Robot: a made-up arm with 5 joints.
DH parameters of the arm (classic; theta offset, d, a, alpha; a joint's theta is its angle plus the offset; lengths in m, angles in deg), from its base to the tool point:
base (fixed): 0 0 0 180
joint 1: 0 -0.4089 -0.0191 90
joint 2: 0 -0.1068 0.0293 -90
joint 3: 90 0.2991 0.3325 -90
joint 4: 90 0.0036 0.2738 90
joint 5: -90 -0.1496 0.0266 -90
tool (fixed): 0 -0.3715 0 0
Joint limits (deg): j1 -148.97..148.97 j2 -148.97..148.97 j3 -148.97..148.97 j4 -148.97..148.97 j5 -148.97..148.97
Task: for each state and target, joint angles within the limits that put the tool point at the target. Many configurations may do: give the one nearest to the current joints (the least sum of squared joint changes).
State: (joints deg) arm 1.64 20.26 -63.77 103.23 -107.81
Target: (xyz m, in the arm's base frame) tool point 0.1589 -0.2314 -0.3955
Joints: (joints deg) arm -22.49 -13.32 -48.27 132.58 -148.97
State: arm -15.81 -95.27 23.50 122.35 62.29
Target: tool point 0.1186 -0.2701 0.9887
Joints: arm -1.68 -128.17 7.43 93.08 77.66
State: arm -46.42 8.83 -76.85 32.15 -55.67
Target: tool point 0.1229 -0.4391 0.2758
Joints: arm -41.59 -2.99 -51.75 36.32 -102.45
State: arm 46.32 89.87 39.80 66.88 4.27
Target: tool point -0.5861 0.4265 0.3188
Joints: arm 86.78 90.90 23.99 110.82 38.10
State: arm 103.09 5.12 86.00 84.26 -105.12
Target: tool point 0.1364 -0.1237 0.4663
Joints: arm 105.51 -3.20 82.48 36.27 -140.79
